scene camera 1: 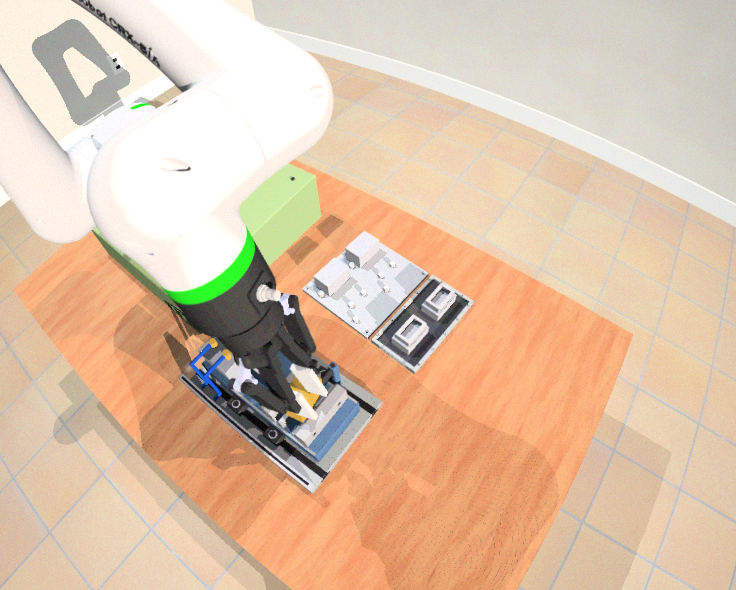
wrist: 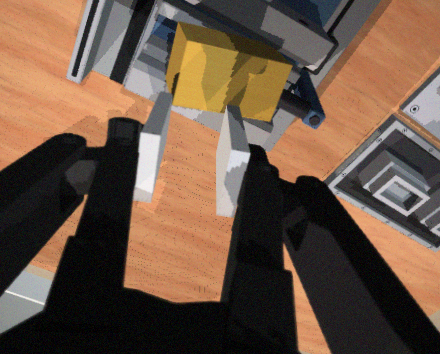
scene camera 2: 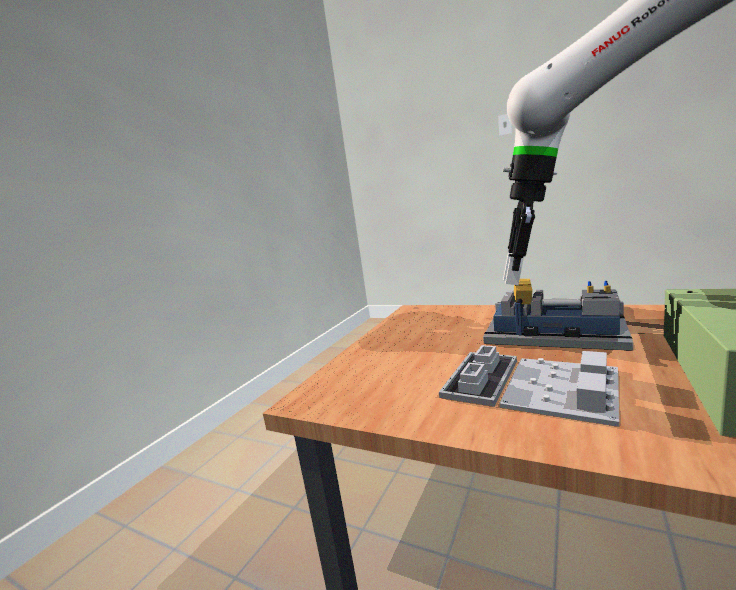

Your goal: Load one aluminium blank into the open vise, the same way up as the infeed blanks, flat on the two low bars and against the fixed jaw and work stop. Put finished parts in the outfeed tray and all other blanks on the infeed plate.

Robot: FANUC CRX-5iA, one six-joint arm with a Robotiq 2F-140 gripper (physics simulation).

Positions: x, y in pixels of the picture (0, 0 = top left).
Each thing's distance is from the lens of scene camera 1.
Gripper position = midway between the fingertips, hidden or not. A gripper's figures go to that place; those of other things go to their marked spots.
my gripper (scene camera 1: 312, 403): 0.62 m
infeed plate (scene camera 1: 373, 309): 0.82 m
